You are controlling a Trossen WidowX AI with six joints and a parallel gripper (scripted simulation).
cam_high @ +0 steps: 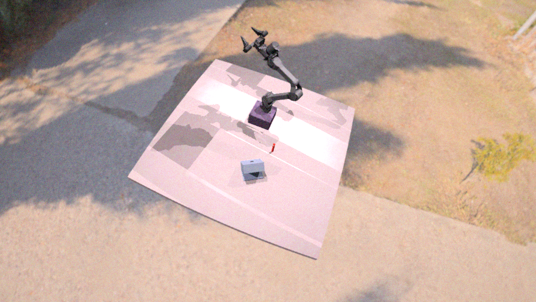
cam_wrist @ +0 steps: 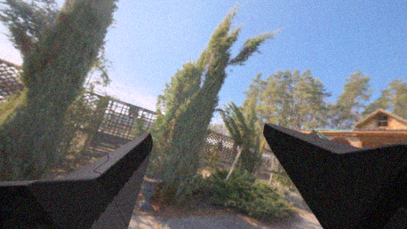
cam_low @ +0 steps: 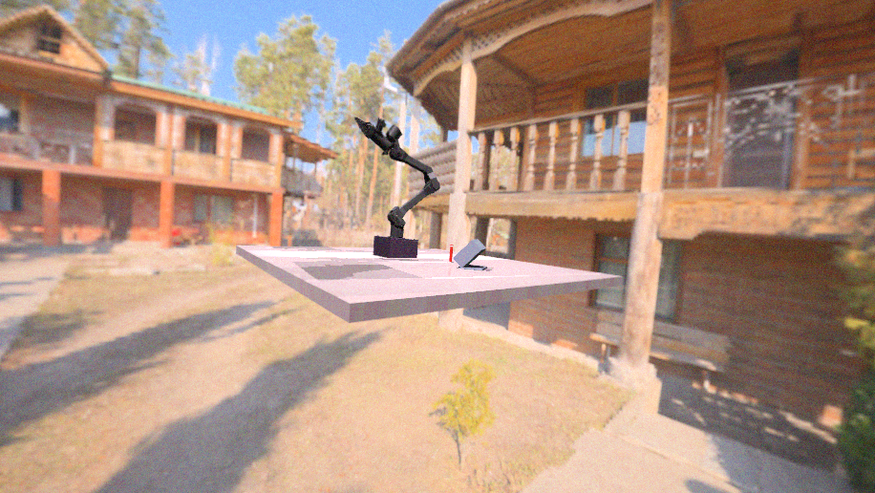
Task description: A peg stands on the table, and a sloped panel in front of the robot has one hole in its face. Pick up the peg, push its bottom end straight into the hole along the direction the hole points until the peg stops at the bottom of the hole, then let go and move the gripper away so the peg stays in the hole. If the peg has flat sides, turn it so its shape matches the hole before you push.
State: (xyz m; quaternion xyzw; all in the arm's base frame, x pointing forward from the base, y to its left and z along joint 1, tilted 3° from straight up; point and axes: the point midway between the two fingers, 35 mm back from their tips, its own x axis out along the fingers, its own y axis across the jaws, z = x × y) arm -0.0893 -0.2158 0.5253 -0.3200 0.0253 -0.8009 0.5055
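My gripper tip is 59 cm above the round red peg, 38 cm short of it and 32 cm to the right of it. From my gripper tip the other things lie so: grey sloped panel 58 cm below, 56 cm ahead, 21 cm to the left.
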